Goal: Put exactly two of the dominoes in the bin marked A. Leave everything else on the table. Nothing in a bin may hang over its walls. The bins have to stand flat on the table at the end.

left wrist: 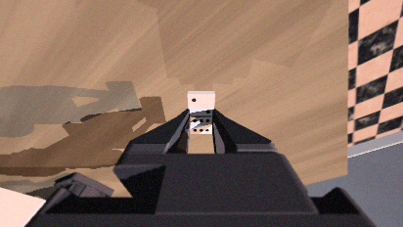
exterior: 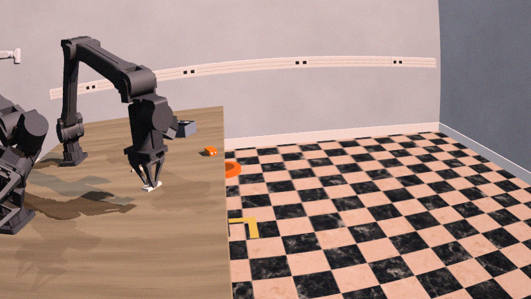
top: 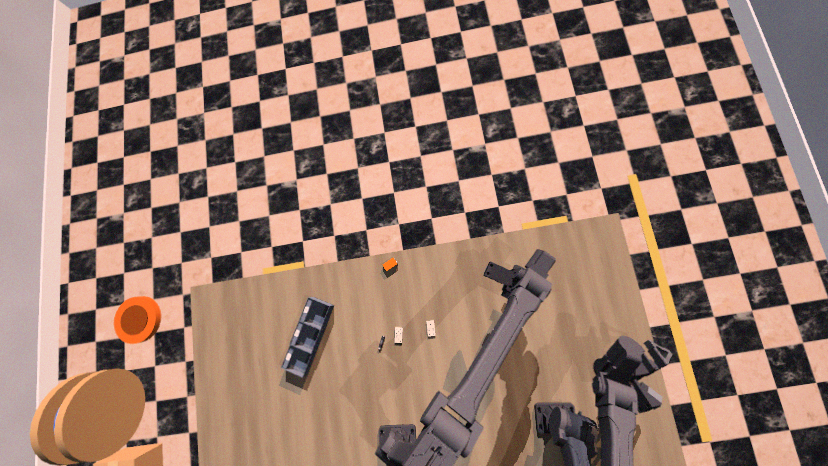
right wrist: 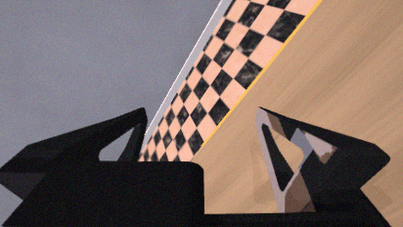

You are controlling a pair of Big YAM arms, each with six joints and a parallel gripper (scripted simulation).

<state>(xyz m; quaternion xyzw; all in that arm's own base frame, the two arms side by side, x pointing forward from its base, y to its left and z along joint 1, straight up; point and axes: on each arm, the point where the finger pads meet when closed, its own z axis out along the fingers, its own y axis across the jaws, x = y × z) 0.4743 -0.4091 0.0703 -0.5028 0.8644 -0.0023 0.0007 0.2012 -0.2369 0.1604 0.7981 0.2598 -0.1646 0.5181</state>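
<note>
The bin row is 60 mm behind my left hand, 710 mm to the left of it and 50 mm below it.
</note>
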